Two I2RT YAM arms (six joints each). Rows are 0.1 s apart.
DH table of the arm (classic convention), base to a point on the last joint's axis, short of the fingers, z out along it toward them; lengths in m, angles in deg. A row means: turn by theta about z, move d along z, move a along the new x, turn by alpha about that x. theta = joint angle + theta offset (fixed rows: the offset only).
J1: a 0.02  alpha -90  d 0.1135  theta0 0
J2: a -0.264  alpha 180  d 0  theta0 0
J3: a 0.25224  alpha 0  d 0  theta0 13.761
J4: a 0.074  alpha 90  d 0  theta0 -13.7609
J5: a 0  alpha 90  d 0  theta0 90
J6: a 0  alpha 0  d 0.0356  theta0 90
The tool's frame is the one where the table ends.
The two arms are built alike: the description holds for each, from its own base.
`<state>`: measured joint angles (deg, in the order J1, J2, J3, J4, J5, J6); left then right.
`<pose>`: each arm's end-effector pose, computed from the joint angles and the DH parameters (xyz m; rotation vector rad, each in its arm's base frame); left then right.
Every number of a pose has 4 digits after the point. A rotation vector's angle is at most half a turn.
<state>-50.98 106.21 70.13 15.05 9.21 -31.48 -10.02 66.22 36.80 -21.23 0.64 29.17</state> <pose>0.2656 -0.3368 0.2320 0.4695 2.0473 -1.0765 0.2224 -0.0397 0.2023 0.8294 2.3153 0.1327</pose>
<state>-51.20 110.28 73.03 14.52 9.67 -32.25 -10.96 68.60 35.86 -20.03 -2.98 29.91</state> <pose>0.2732 -0.3494 0.2184 0.4696 2.0845 -1.0793 0.2247 -0.0416 0.1900 0.8528 2.3517 0.2029</pose>
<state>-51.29 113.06 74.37 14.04 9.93 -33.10 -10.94 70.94 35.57 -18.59 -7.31 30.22</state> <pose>0.2774 -0.3560 0.2046 0.4630 2.1262 -1.0758 0.2292 -0.0397 0.1817 0.8389 2.3837 0.2967</pose>
